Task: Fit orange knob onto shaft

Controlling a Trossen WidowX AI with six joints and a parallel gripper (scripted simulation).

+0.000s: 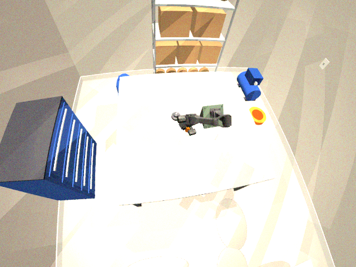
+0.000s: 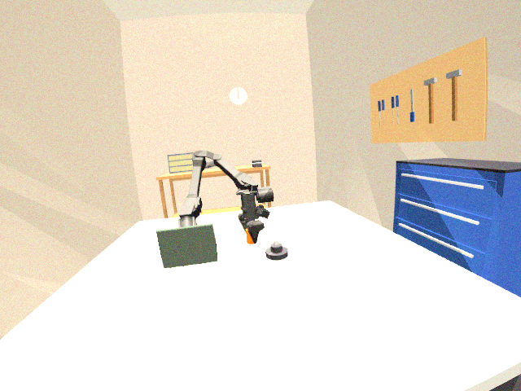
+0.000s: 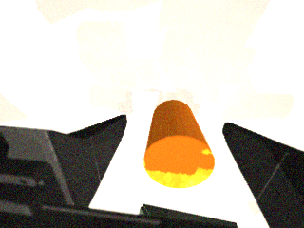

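My gripper tip is now 30 mm below the orange knob. From my gripper tip the other things lie so: round grey pedestal (150 mm to the right, 70 mm ahead, 20 mm above).
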